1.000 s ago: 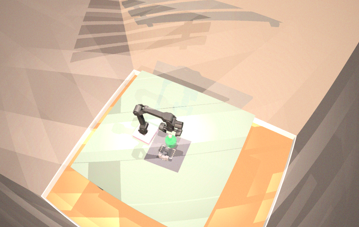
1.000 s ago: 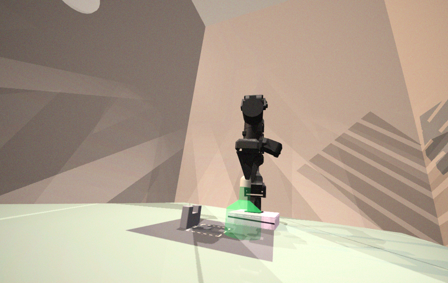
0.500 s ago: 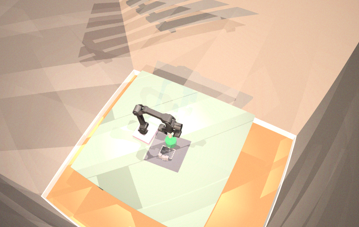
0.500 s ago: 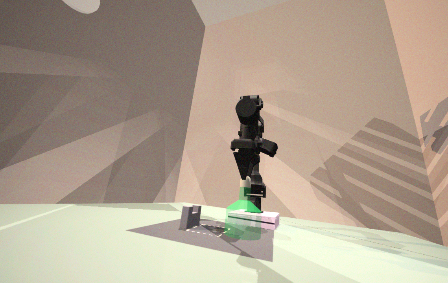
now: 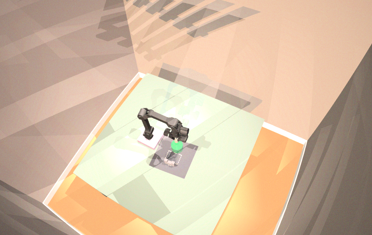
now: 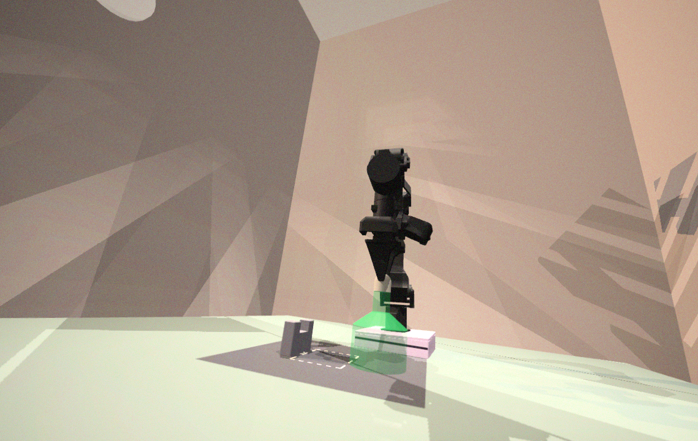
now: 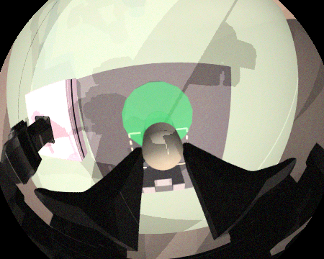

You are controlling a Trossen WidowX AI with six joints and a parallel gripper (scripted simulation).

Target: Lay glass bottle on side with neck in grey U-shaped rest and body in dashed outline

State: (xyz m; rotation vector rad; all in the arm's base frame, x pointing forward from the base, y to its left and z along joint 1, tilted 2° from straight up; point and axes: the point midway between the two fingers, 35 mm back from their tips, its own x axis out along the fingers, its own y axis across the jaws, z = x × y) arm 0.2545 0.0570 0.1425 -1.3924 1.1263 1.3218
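The green glass bottle is 5 cm below my gripper tip. Round my gripper tip: dark grey mat (14 cm below, 8 cm to the right, 2 cm ahead).
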